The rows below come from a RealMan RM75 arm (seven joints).
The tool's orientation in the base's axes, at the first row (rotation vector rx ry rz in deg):
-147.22, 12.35, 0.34
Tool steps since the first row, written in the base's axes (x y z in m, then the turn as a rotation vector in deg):
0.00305, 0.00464, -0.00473, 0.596, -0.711, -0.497
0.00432, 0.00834, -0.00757, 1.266, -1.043, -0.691
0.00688, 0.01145, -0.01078, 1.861, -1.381, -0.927
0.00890, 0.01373, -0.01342, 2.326, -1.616, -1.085
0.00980, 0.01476, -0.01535, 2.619, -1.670, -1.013
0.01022, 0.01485, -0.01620, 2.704, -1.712, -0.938
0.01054, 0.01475, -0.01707, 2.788, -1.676, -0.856
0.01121, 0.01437, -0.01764, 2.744, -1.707, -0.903
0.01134, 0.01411, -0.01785, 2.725, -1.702, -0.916
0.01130, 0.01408, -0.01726, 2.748, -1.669, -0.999
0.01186, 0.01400, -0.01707, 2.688, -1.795, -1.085
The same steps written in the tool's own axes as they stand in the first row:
0.00253, -0.00182, 0.00659, 0.721, 0.764, 0.066
0.00336, -0.00359, 0.01101, 1.442, 1.040, 0.080
0.00557, -0.00487, 0.01549, 2.093, 1.354, 0.124
0.00735, -0.00568, 0.01902, 2.595, 1.562, 0.151
0.00817, -0.00565, 0.02123, 2.889, 1.523, 0.073
0.00861, -0.00534, 0.02202, 2.976, 1.505, -0.009
0.00899, -0.00484, 0.02271, 3.049, 1.419, -0.056
0.00974, -0.00433, 0.02302, 3.013, 1.476, -0.034
0.00991, -0.00402, 0.02306, 2.994, 1.482, -0.021
0.00985, -0.00430, 0.02255, 3.016, 1.495, 0.067
0.01041, -0.00442, 0.02237, 2.980, 1.655, 0.071

